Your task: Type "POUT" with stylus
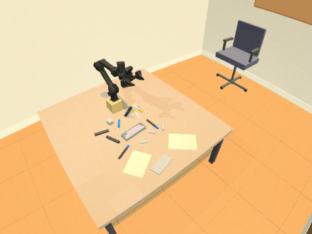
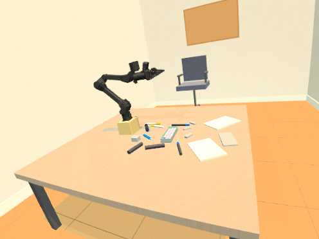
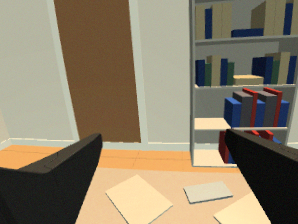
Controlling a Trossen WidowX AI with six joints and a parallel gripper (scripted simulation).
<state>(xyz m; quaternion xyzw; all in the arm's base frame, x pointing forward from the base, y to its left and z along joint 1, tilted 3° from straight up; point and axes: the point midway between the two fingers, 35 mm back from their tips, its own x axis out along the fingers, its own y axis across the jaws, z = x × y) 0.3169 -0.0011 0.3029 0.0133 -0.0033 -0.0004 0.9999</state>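
Right now my gripper tip is 13 cm past the blue stylus, 14 cm to the left of it and 42 cm above it. From my gripper tip the other things lie so: grey pad: 37 cm ahead, 18 cm to the right, 42 cm below; grey block: 22 cm behind, 16 cm to the right, 41 cm below.
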